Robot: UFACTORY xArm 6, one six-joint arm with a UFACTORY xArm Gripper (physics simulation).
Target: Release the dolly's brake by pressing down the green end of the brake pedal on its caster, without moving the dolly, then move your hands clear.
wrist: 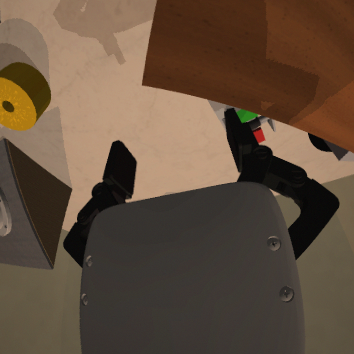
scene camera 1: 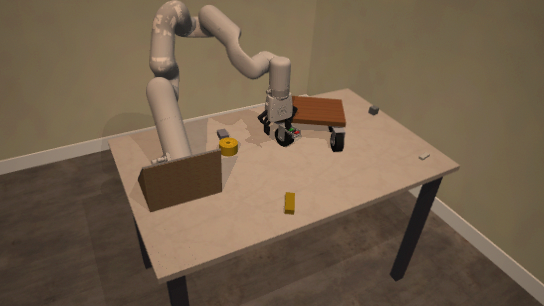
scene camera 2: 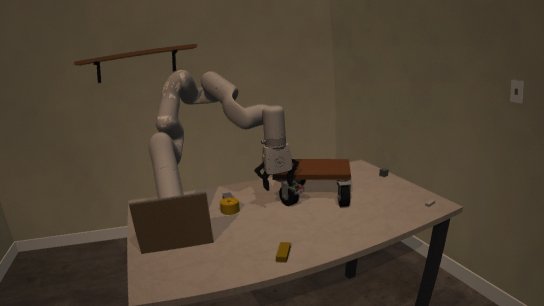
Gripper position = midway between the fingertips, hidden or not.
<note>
I see my gripper (scene camera 2: pixel 278 186) and a dolly (scene camera 1: pixel 317 111).
The dolly is seen too in the wrist view (wrist: pixel 284 67) and in scene camera 2 (scene camera 2: pixel 308 169). My gripper is seen too in the wrist view (wrist: pixel 174 136) and in scene camera 1 (scene camera 1: pixel 277 130).
</note>
